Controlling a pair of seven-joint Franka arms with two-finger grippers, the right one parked.
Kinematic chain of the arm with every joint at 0, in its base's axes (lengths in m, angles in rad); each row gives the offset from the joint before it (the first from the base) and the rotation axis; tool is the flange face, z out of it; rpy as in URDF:
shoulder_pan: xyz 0 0 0.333 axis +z
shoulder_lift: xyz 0 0 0 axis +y
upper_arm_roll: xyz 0 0 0.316 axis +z
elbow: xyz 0.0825 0 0 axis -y
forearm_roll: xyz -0.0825 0 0.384 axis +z
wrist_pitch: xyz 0 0 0 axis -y
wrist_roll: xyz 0.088 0 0 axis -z
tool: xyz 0 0 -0.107 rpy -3.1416 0 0
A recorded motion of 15 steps. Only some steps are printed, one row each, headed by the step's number.
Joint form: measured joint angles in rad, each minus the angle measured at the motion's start. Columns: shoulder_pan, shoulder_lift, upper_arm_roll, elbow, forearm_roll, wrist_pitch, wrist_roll.
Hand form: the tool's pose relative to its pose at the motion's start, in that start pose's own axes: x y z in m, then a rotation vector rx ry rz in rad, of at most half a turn. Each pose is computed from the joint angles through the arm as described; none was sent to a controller.
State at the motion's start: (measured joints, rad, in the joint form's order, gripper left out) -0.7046 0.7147 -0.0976 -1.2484 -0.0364 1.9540 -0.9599
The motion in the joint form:
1: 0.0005 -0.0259 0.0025 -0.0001 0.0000 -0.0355 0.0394
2: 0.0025 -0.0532 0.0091 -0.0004 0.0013 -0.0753 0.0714
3: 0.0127 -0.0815 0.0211 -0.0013 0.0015 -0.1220 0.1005
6: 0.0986 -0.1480 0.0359 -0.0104 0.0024 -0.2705 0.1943
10: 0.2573 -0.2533 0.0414 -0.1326 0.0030 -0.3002 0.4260
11: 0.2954 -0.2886 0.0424 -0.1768 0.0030 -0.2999 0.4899
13: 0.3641 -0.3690 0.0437 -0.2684 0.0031 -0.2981 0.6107
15: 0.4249 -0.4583 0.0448 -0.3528 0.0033 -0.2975 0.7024
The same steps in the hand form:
1: -0.0026 -0.0035 -0.0160 0.0097 -0.0032 0.0394
2: -0.0030 -0.0097 -0.0326 0.0238 -0.0054 0.0670
3: 0.0029 -0.0222 -0.0497 0.0432 -0.0102 0.0784
6: 0.0391 -0.0809 -0.0873 0.1092 -0.0633 0.0773
10: 0.0925 -0.1799 -0.1107 0.1166 -0.1068 0.1472
11: 0.1001 -0.2057 -0.1159 0.1145 -0.1166 0.1724
13: 0.1065 -0.2541 -0.1296 0.1063 -0.1292 0.2241
15: 0.1046 -0.2978 -0.1492 0.0943 -0.1262 0.2555

